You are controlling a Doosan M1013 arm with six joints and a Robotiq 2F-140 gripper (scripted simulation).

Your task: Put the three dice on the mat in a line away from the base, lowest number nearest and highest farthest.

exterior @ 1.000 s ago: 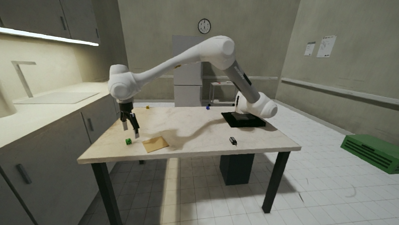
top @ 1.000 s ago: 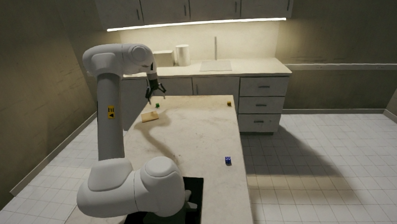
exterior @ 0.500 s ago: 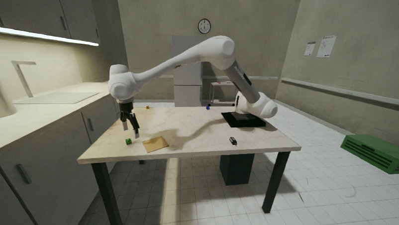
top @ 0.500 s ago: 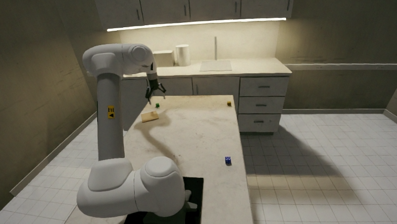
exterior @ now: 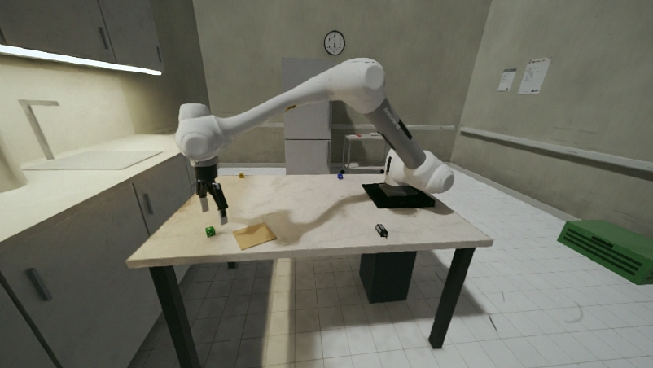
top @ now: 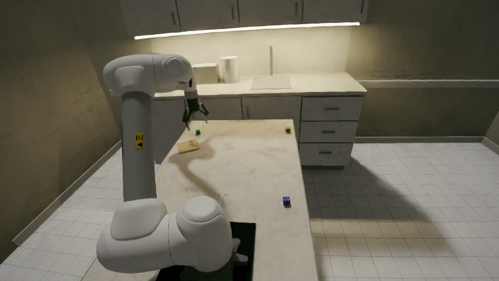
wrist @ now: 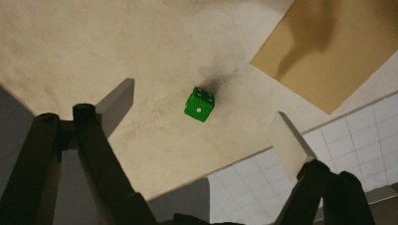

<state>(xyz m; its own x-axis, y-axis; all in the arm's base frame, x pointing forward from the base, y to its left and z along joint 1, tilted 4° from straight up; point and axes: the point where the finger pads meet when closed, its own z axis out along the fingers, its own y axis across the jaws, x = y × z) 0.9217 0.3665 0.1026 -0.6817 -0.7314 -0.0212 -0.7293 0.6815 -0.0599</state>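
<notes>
Now: hand 70 mm above the green die, 20 mm to the right of it and 20 mm short of it. From my hand the other things lie so: yellow die: 650 mm to the right, 70 mm below, 60 mm ahead; then tan mat: 160 mm behind, 80 mm below, 30 mm to the left; then blue die: 630 mm to the right, 620 mm behind, 70 mm below.
</notes>
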